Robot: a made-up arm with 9 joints. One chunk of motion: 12 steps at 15 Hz.
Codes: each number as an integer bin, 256 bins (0 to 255) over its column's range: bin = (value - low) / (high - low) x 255, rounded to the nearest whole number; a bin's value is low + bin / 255 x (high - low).
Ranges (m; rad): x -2..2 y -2..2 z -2..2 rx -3.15..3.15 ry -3.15..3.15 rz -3.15..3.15
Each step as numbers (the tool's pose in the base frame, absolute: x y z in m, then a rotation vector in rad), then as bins.
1 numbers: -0.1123 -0.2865 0.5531 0.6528 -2.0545 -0.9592
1 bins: 120 109 163 154 44 89
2 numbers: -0.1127 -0.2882 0.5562 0.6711 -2.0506 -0.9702
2 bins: 120 109 163 155 44 88
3 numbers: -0.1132 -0.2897 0.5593 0.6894 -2.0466 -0.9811
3 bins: 120 109 163 155 45 88
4 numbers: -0.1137 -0.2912 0.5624 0.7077 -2.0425 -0.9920
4 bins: 120 109 163 156 45 87
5 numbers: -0.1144 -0.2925 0.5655 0.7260 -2.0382 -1.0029
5 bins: 120 109 164 157 45 87
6 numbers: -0.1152 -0.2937 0.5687 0.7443 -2.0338 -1.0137
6 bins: 120 109 164 158 45 86
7 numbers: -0.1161 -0.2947 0.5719 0.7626 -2.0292 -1.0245
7 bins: 120 109 164 158 45 86
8 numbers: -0.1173 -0.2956 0.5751 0.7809 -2.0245 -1.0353
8 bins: 120 109 164 159 46 86
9 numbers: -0.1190 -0.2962 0.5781 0.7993 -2.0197 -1.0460
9 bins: 120 109 164 160 46 85
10 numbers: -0.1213 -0.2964 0.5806 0.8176 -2.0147 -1.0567
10 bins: 120 109 165 161 46 85
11 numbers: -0.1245 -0.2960 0.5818 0.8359 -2.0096 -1.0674
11 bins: 120 109 165 161 46 84
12 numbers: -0.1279 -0.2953 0.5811 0.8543 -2.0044 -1.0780
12 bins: 119 109 165 162 46 84
